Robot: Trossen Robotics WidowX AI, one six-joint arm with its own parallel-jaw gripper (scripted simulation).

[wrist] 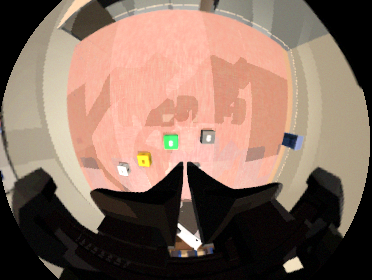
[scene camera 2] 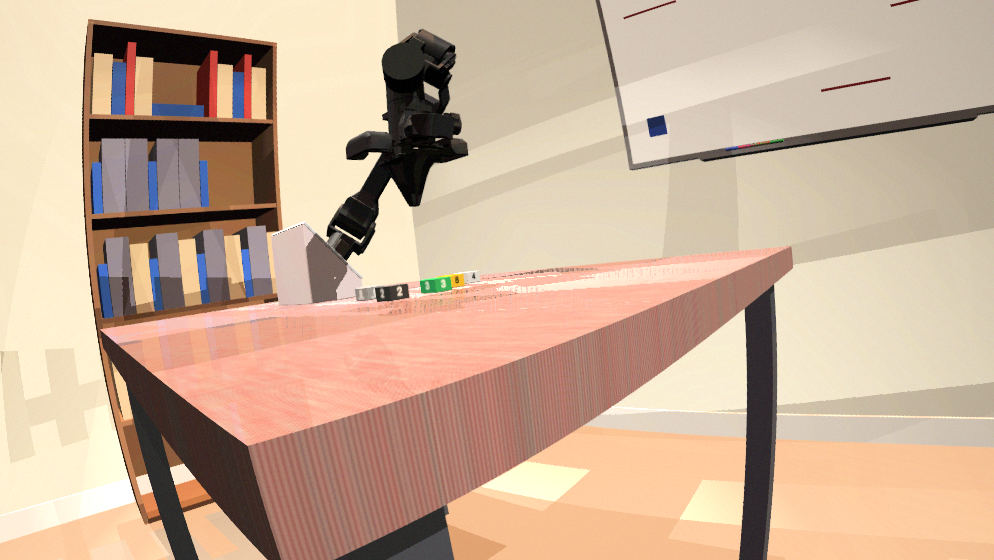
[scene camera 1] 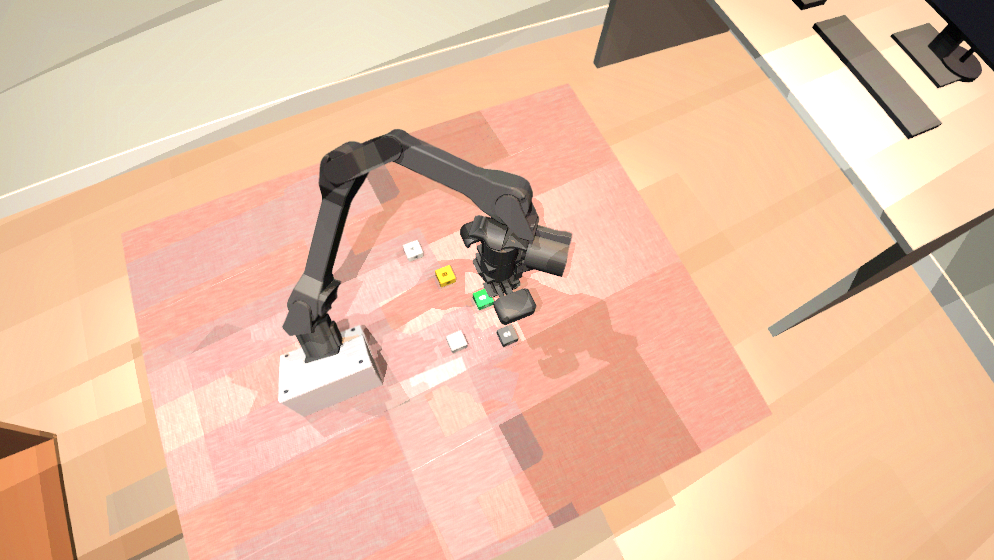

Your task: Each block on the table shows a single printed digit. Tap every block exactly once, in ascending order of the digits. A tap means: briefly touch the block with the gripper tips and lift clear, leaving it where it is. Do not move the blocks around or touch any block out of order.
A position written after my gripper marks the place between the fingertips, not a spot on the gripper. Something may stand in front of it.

My gripper (scene camera 2: 414, 206) is shut, with nothing in its grasp.
My gripper is seen too in the wrist view (wrist: 185, 165) and in scene camera 1 (scene camera 1: 494, 288).
